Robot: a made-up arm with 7 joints.
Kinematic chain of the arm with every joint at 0, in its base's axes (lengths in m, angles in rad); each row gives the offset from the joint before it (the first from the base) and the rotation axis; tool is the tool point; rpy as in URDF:
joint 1: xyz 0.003 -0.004 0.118 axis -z
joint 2: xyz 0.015 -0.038 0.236 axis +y
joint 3: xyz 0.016 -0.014 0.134 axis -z
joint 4: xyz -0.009 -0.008 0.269 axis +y
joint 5: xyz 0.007 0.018 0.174 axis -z
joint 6: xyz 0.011 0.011 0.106 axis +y
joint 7: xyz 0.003 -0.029 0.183 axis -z
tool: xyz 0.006 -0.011 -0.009 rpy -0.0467 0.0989 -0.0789
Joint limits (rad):
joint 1: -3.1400..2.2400
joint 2: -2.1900..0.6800
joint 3: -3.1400..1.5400
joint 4: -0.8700..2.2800
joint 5: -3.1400..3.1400
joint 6: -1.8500..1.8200
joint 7: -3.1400..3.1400
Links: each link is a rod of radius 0.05 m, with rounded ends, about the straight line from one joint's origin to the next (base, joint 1, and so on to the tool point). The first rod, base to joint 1, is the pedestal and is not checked.
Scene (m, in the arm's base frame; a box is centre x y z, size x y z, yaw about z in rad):
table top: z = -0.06
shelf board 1: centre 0.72 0.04 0.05 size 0.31 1 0.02 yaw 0.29
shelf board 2: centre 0.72 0.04 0.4 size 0.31 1 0.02 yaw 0.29
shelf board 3: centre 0.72 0.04 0.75 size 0.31 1 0.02 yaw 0.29
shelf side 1: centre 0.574 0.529 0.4 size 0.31 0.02 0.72 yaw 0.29
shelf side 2: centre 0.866 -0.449 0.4 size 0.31 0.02 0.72 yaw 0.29
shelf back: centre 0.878 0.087 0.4 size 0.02 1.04 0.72 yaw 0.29
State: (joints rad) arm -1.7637 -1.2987 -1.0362 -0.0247 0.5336 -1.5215 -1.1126
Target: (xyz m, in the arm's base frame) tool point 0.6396 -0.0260 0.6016
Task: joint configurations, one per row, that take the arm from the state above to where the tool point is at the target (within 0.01 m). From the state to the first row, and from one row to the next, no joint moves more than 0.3 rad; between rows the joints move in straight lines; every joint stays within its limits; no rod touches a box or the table.
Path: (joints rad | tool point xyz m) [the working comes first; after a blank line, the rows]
Joints at the target: -0.0072 0.5696 -0.0071 1.5119 0.2438 -0.9743 -1.0904
Straight joint move there: touches shelf board 3.

1: -1.5250 -1.1252 -0.9084 0.2491 0.4989 -1.4551 -1.1105 | 0.0337 -0.6978 0.6002
2: -1.2863 -0.9516 -0.7806 0.5230 0.4642 -1.3888 -1.1084 | -0.1825 -0.5805 0.7874
3: -1.0477 -0.7781 -0.6528 0.7968 0.4296 -1.3224 -1.1063 | -0.2834 -0.3486 0.9421
4: -0.8090 -0.6045 -0.5250 1.0706 0.3949 -1.2561 -1.1042 | -0.2281 -0.0897 1.0307
5: -0.5703 -0.4310 -0.3971 1.3445 0.3602 -1.1897 -1.1020 | -0.0413 0.0974 1.0318
6: -0.3316 -0.2574 -0.2693 1.6183 0.3255 -1.1234 -1.0999 | 0.1945 0.1485 0.9442
7: -0.0929 -0.0839 -0.1415 1.8921 0.2909 -1.0570 -1.0978 | 0.3761 0.0648 0.7882
8: 0.1457 0.0897 -0.0137 2.1659 0.2562 -0.9906 -1.0957 | 0.4292 -0.0888 0.6016
9: 0.0948 0.2496 -0.0115 1.9479 0.2521 -0.9852 -1.0939 | 0.5044 -0.0751 0.6109
10: 0.0438 0.4096 -0.0093 1.7299 0.2479 -0.9798 -1.0922 | 0.5753 -0.0540 0.6108
11: -0.0072 0.5696 -0.0071 1.5119 0.2438 -0.9743 -1.0904 | 0.6396 -0.0260 0.6016

